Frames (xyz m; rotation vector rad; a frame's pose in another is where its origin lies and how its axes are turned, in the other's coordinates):
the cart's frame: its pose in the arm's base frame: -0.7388 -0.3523 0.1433 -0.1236 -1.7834 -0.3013
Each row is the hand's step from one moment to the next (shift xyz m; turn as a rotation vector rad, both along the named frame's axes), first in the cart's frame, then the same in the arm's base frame.
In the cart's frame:
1: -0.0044 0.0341 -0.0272 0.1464 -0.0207 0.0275
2: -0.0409 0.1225 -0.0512 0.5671 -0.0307 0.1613
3: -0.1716 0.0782 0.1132 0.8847 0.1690 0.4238
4: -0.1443 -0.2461 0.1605 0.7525 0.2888 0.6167
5: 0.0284 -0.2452 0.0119 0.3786 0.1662 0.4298
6: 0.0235 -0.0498 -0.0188 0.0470 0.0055 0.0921
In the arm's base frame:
1: 0.0350 0.0258 0.0060 -0.0652 -0.0239 0.1334
2: 0.0877 0.1070 -0.0124 -0.2920 -0.0305 0.5122
3: -0.0473 0.1189 -0.1789 -0.5645 0.2070 0.7933
4: -0.1774 -0.1818 -0.2064 -0.6858 0.3842 0.6419
5: -0.0778 -0.2344 -0.0084 -0.4524 0.2455 0.3013
6: 0.0000 -0.0547 0.0198 -0.0963 0.0264 0.0274

